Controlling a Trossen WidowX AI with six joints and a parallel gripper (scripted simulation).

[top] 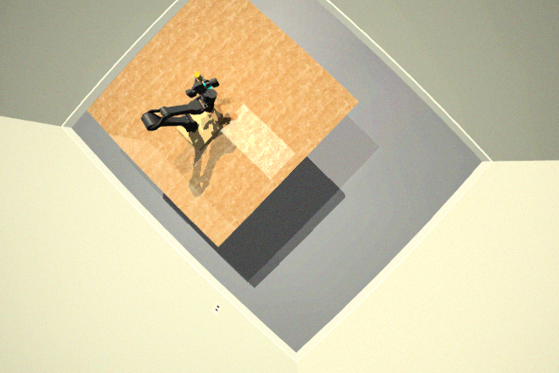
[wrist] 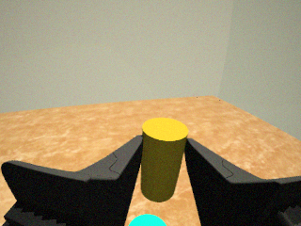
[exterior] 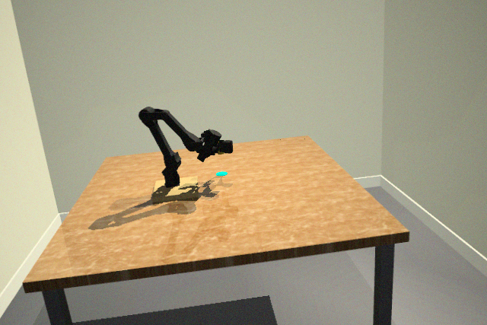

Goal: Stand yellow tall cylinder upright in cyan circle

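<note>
Now: gripper tip 170 mm above the cyan circle. From my gripper tip the other things lie so: yellow tall cylinder (20 mm below).
</note>
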